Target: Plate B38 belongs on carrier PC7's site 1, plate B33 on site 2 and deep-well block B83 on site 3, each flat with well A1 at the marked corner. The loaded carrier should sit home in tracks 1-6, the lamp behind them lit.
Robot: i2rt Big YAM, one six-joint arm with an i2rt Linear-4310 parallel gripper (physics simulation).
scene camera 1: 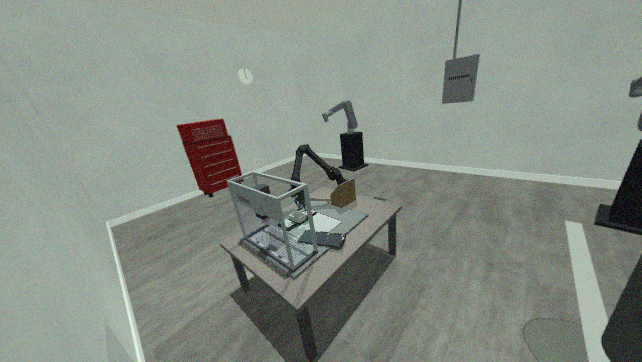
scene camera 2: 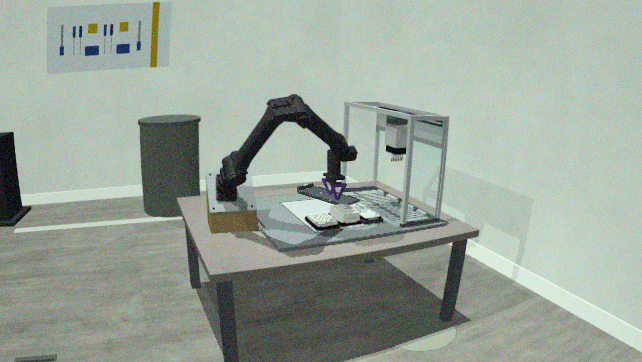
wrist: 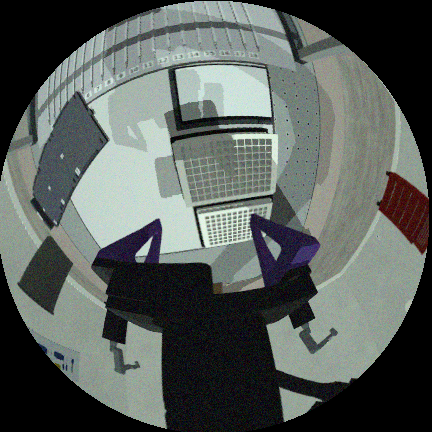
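Seen in the pictures: gripper, between the fingertips: (scene camera 1: pixel 302 209) (scene camera 2: pixel 333 197) (wrist: pixel 205 220); arm's base, origin of its link: (scene camera 1: pixel 343 184) (scene camera 2: pixel 226 188).
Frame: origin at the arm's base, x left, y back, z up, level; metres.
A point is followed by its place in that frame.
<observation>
Carrier PC7 (wrist: pixel 70 155) @[x 0.231, y -0.554, z -0.143 m] (scene camera 2: pixel 318 193) @[x 0.343, y -0.494, z -0.143 m] (scene camera 1: pixel 322 239) @[x 0.327, y -0.538, z -0.143 m], a long dark tray, lies askew outside the tracks; no plate shows on it. A tall deep-well block (wrist: pixel 230 172) @[x -0.042, y -0.501, z -0.103 m] (scene camera 2: pixel 345 213) @[x -0.104, y -0.488, z -0.099 m], taken as B83, stands between a pale flat-topped plate (wrist: pixel 227 95) @[x -0.038, y -0.601, z -0.127 m] (scene camera 2: pixel 370 215) @[x -0.071, y -0.616, z -0.127 m] nearer the tracks and a gridded white plate (wrist: pixel 232 226) @[x -0.061, y -0.398, z -0.126 m] (scene camera 2: pixel 321 220) @[x -0.097, y -0.387, z -0.126 m] nearer the arm base. I cannot read which plate is B38 or B33, nor their A1 corners. My gripper (wrist: pixel 205 220) @[x -0.008, y -0.464, z -0.056 m] (scene camera 2: pixel 335 197) @[x -0.008, y -0.464, z -0.056 m] is open and empty above the work area. Its right finger overlaps the gridded plate in the wrist view. No lit lamp can be made out.
The numbered track deck (wrist: pixel 150 42) @[x 0.075, y -0.722, z -0.153 m] lies beyond the plates, under a framed enclosure (scene camera 2: pixel 407 172) @[x -0.177, y -0.725, z 0.089 m] whose posts rise at its corners. A pipetting head (scene camera 2: pixel 396 135) @[x 0.080, y -0.785, z 0.201 m] hangs inside. A wooden block (scene camera 2: pixel 232 221) @[x -0.073, y -0.018, z -0.120 m] (scene camera 1: pixel 344 194) @[x 0.072, y -0.066, z -0.052 m] is by the arm base. A white sheet (wrist: pixel 122 200) @[x 0.137, y -0.446, z -0.153 m] lies between carrier and plates.
</observation>
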